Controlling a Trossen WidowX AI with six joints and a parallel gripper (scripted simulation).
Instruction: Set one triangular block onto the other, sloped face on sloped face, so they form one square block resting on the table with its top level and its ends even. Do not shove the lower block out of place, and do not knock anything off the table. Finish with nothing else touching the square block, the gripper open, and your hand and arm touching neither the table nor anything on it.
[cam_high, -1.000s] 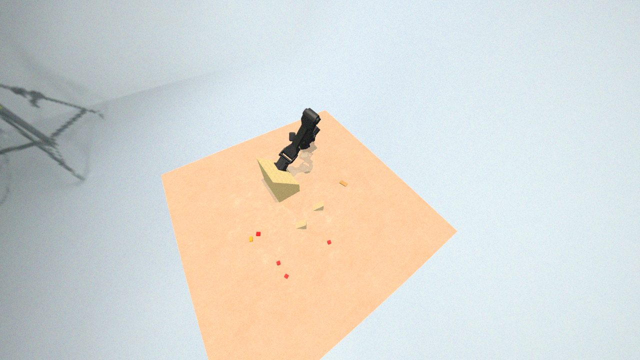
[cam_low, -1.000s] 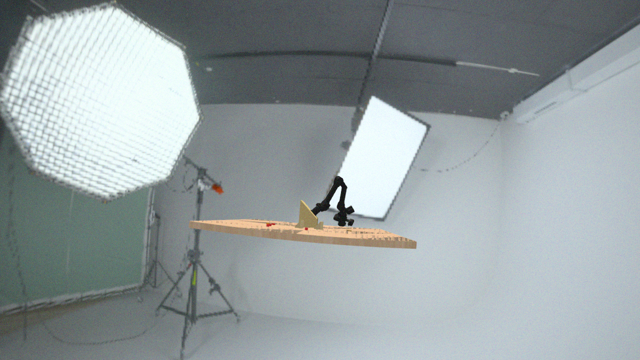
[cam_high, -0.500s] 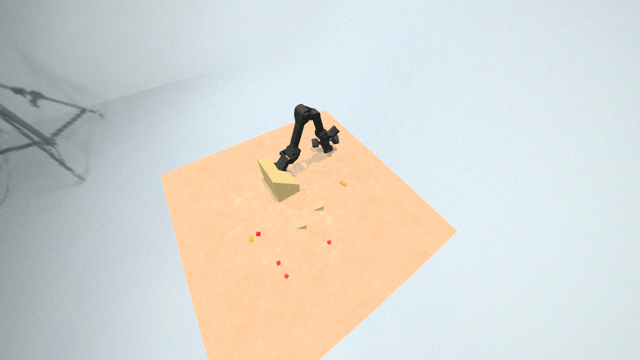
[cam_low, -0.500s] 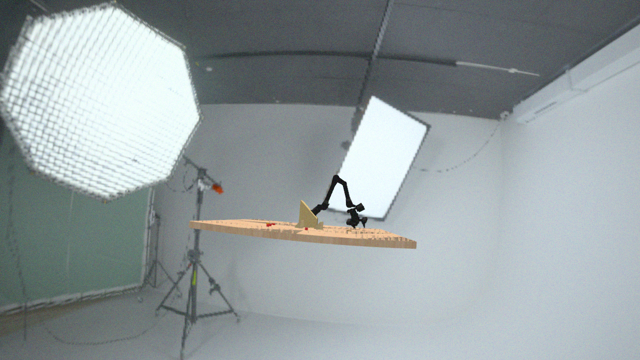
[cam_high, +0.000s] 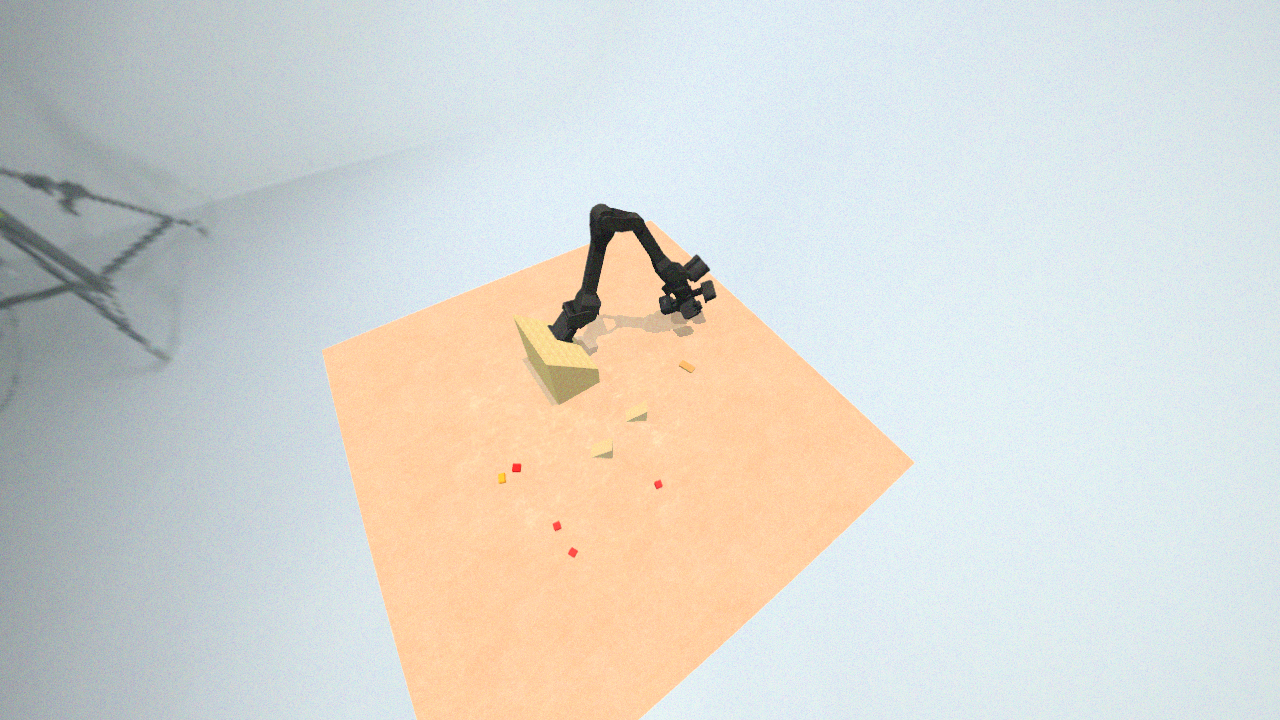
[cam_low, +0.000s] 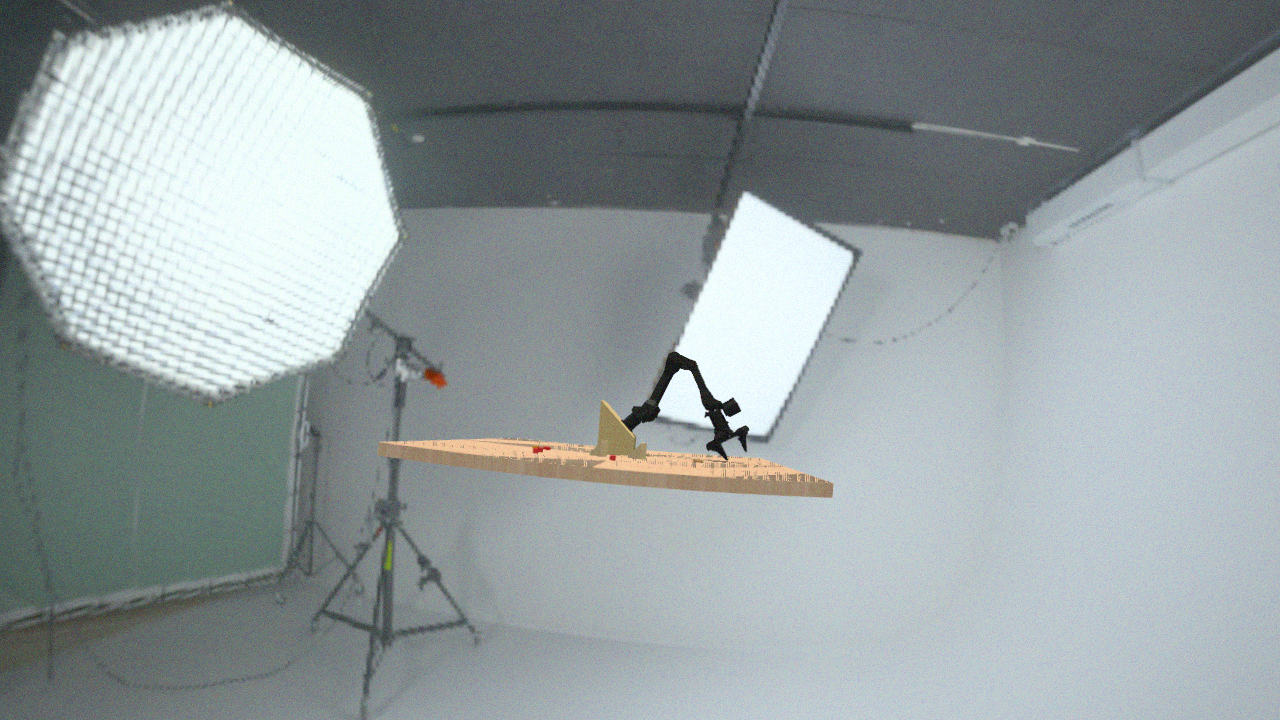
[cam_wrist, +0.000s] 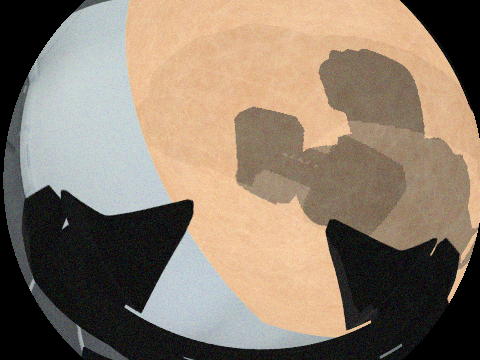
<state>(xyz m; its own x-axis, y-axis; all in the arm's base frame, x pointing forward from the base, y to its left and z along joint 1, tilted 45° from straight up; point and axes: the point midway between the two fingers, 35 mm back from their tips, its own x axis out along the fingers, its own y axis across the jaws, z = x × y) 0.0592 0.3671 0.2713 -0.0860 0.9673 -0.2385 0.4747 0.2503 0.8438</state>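
The triangular block is 280 mm ahead of my gripper tip, 520 mm to the right of it and 10 mm below it.
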